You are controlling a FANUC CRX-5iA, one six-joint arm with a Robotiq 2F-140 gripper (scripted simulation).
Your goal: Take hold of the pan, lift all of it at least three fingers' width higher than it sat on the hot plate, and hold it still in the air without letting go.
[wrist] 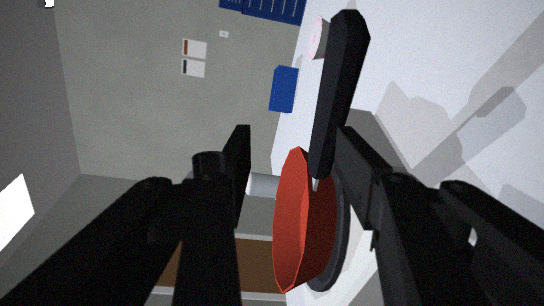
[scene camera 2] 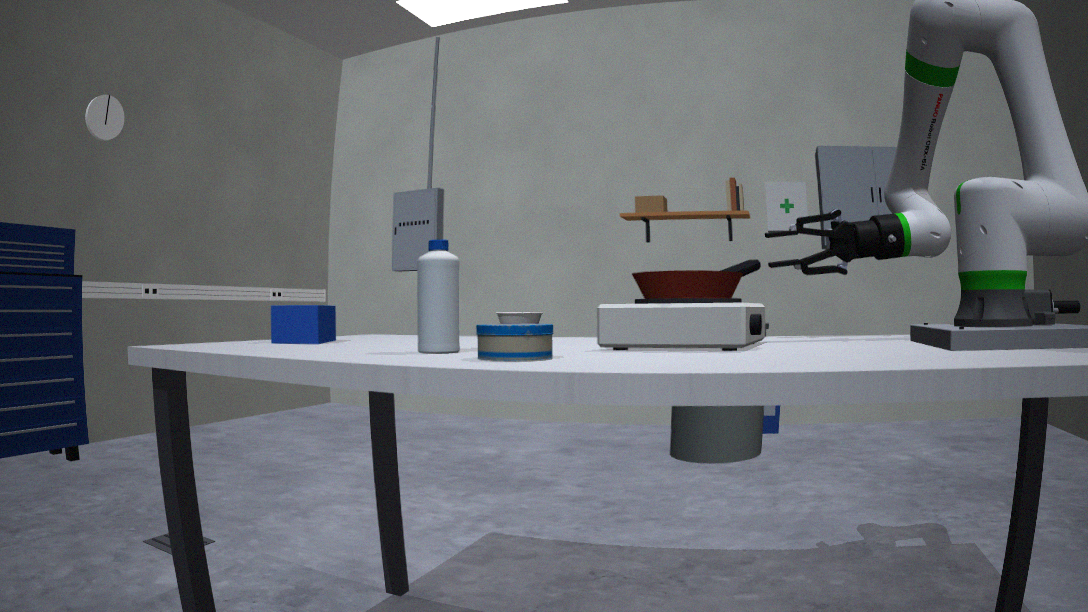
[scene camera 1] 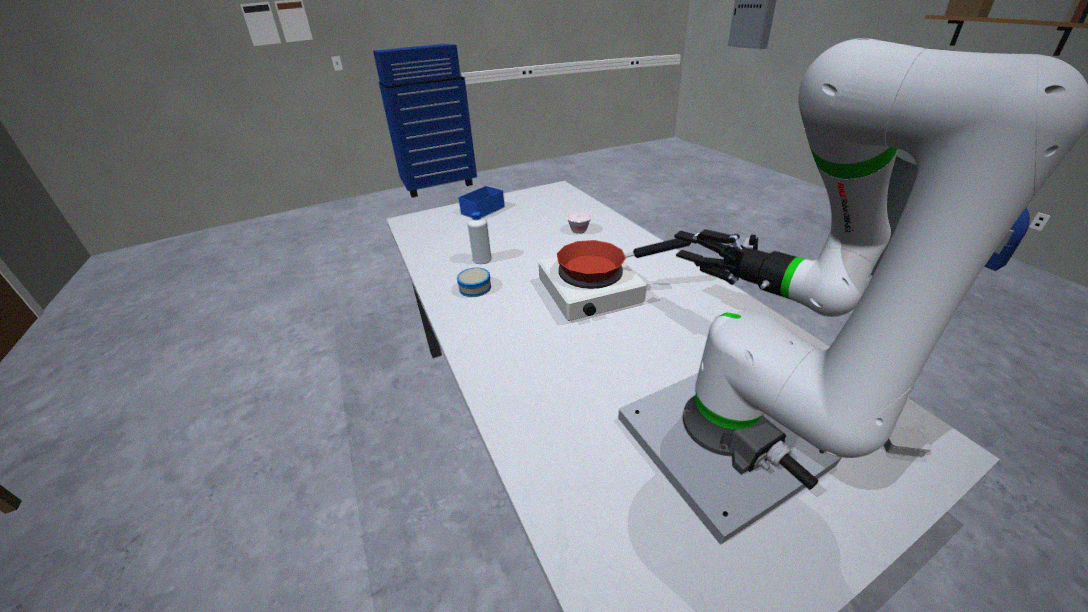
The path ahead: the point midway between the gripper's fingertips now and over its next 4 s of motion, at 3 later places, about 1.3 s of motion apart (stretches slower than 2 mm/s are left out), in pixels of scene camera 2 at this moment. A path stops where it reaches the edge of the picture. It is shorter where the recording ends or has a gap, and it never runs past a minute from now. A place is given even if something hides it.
My gripper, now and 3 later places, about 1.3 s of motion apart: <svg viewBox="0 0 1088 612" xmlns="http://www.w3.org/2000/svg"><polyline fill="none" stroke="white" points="768,250 766,268 747,270 724,273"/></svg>
